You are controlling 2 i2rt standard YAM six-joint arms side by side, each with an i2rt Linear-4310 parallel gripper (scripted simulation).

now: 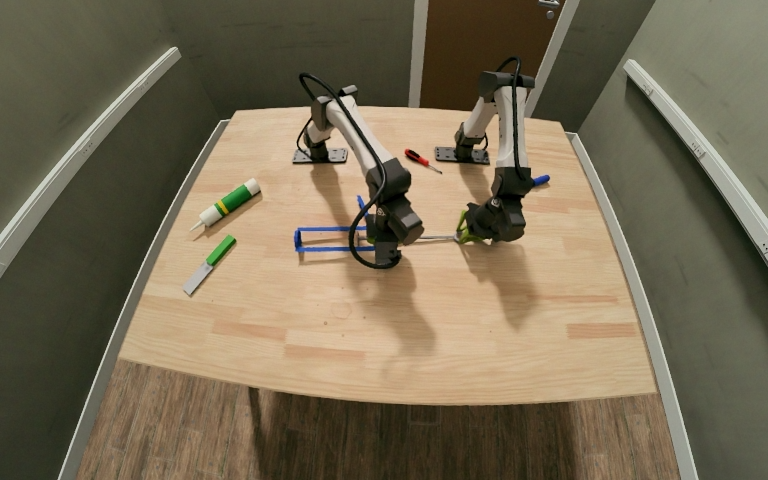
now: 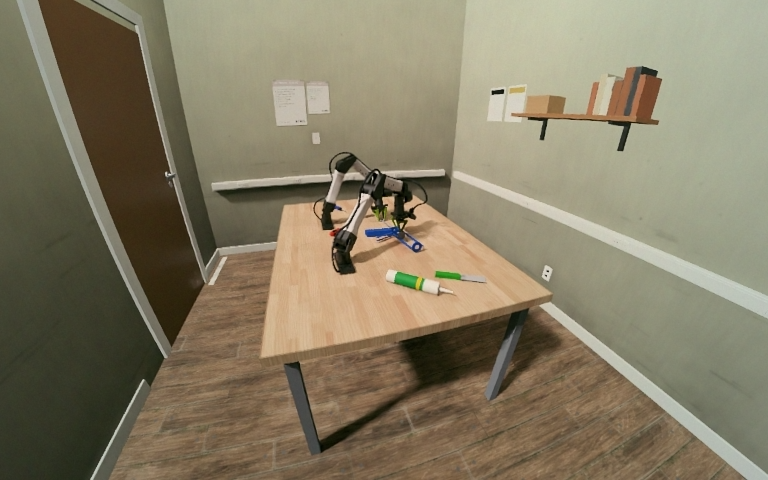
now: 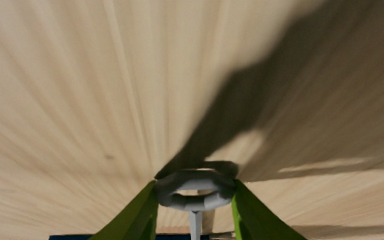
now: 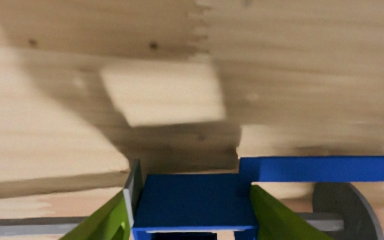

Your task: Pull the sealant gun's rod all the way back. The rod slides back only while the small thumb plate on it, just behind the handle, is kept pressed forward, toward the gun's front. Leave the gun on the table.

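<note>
There's a green-handled scraper and a blue sealant gun in the pictures, and you'd see the left gripper and the right gripper there too. Image 3 has the left gripper in it as well, and the right gripper is also visible in image 4.
</note>
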